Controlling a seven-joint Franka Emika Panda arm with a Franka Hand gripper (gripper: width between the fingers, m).
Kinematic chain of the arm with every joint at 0, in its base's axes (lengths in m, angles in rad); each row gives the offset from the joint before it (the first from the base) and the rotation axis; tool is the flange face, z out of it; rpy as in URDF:
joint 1: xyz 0 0 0.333 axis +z
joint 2: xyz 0 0 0 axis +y
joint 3: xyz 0 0 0.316 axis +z
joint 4: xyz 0.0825 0 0 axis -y
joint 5: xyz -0.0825 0 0.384 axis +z
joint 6: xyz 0 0 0 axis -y
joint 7: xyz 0.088 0 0 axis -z
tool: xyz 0 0 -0.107 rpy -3.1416 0 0
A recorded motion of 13 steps. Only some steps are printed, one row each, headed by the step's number.
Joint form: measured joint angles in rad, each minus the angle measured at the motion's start. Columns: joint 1, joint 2, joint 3, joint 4, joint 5, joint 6, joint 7.
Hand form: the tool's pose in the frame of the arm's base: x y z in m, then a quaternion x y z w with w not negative. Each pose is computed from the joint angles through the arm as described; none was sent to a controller.
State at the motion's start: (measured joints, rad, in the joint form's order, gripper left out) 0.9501 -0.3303 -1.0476 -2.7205 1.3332 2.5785 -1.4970
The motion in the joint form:
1: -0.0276 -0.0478 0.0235 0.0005 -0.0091 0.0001 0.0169
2: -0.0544 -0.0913 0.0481 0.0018 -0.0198 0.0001 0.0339
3: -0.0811 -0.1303 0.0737 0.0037 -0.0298 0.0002 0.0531
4: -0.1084 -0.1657 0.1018 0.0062 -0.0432 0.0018 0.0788
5: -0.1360 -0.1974 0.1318 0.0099 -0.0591 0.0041 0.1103
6: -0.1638 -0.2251 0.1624 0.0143 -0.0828 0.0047 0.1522
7: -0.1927 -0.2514 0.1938 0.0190 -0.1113 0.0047 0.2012
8: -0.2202 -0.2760 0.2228 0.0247 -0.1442 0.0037 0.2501
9: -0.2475 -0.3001 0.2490 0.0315 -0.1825 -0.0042 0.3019
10: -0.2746 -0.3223 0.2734 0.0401 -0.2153 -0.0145 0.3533
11: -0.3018 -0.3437 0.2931 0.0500 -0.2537 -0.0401 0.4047
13: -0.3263 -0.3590 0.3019 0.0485 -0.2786 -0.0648 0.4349
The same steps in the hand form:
1: 0.3914 -0.0283 0.2842 -0.87919 -0.08342 -0.28472 0.37282
2: 0.3933 -0.0289 0.2974 -0.87011 -0.08152 -0.29832 0.38376
3: 0.3950 -0.0300 0.3106 -0.86185 -0.07924 -0.31087 0.39281
4: 0.3964 -0.0313 0.3242 -0.85496 -0.07674 -0.32169 0.39959
5: 0.3978 -0.0328 0.3382 -0.84929 -0.07382 -0.33110 0.40451
6: 0.3990 -0.0344 0.3521 -0.84530 -0.07068 -0.33729 0.40830
7: 0.3998 -0.0364 0.3664 -0.84236 -0.06683 -0.34200 0.41109
8: 0.4003 -0.0389 0.3807 -0.84016 -0.06455 -0.34646 0.41223
9: 0.4005 -0.0418 0.3953 -0.83791 -0.06364 -0.34959 0.41430
10: 0.4004 -0.0452 0.4099 -0.83543 -0.06026 -0.35276 0.41712
11: 0.3996 -0.0487 0.4242 -0.83234 -0.06064 -0.35290 0.42308
13: 0.3963 -0.0525 0.4296 -0.83076 -0.05950 -0.34991 0.42879

